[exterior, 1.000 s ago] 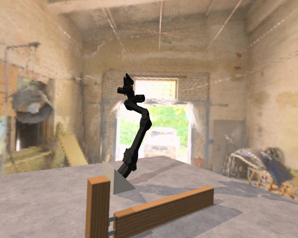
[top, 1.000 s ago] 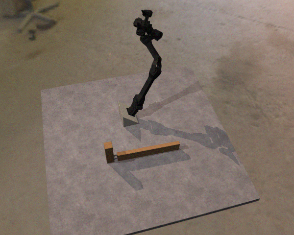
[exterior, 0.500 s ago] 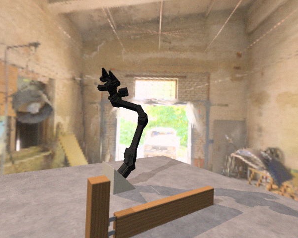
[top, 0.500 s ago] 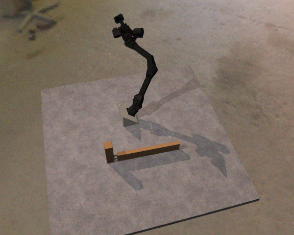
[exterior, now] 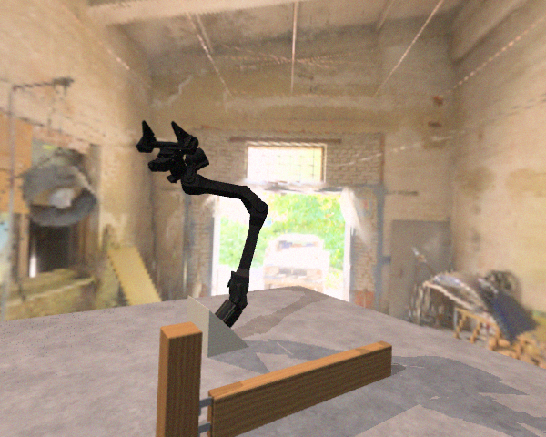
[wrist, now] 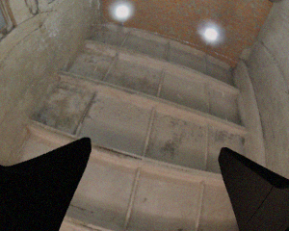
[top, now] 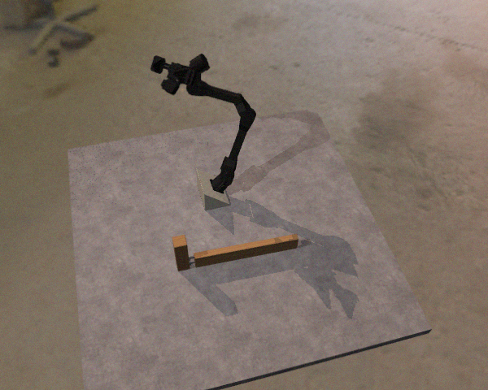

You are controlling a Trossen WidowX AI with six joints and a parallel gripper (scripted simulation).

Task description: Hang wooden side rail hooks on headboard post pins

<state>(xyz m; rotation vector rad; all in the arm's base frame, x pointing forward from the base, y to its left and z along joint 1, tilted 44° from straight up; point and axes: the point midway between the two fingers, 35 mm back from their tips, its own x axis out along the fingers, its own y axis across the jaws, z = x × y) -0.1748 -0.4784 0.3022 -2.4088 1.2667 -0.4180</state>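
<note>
The wooden headboard post is 540 mm below my gripper tip, 470 mm ahead of it and 70 mm to the right of it.
</note>
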